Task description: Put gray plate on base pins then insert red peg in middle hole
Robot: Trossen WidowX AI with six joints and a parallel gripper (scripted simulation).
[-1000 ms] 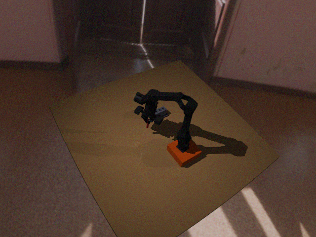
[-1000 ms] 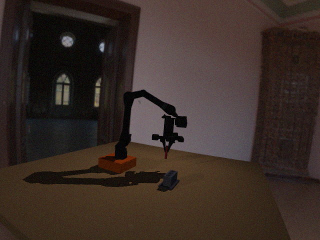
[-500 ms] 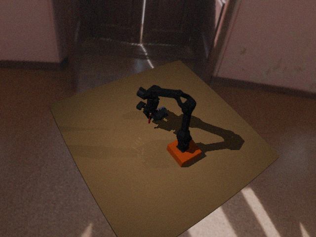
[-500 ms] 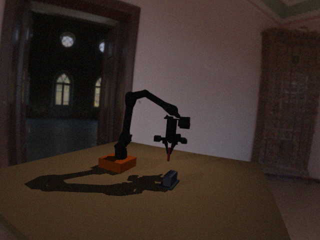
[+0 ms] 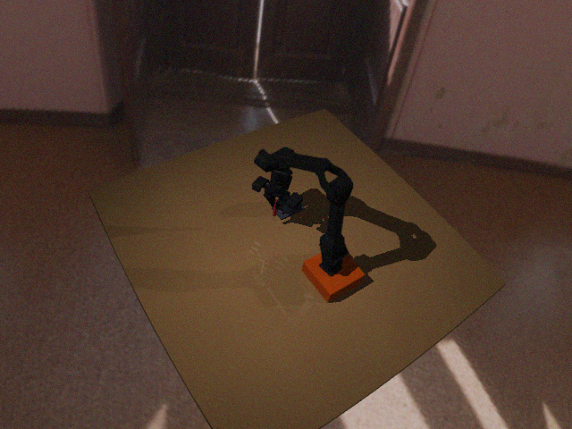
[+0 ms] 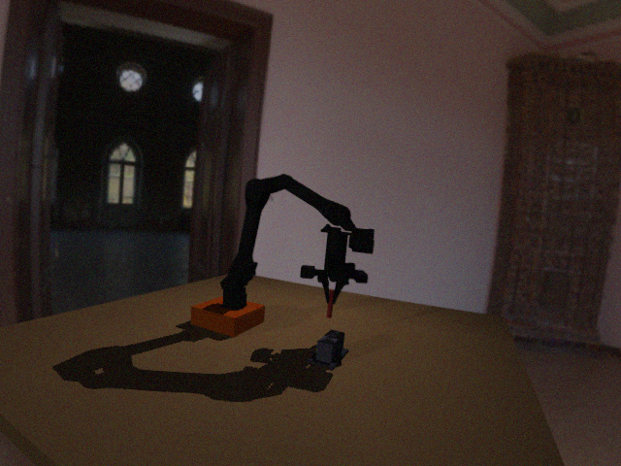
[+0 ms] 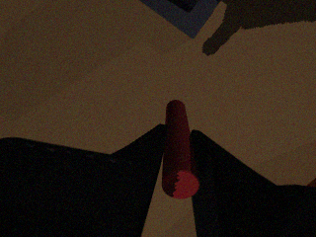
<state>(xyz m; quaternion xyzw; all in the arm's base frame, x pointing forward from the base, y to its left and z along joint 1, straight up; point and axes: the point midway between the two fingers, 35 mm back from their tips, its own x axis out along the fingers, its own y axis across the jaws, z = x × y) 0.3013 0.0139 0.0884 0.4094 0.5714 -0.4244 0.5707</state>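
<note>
The gray plate is 110 mm to the right of my gripper tip, 70 mm below it and 30 mm ahead of it. From my gripper tip the other things lie so: red peg (right at my gripper tip); gray base (110 mm to the right, 100 mm below, 30 mm ahead).
</note>
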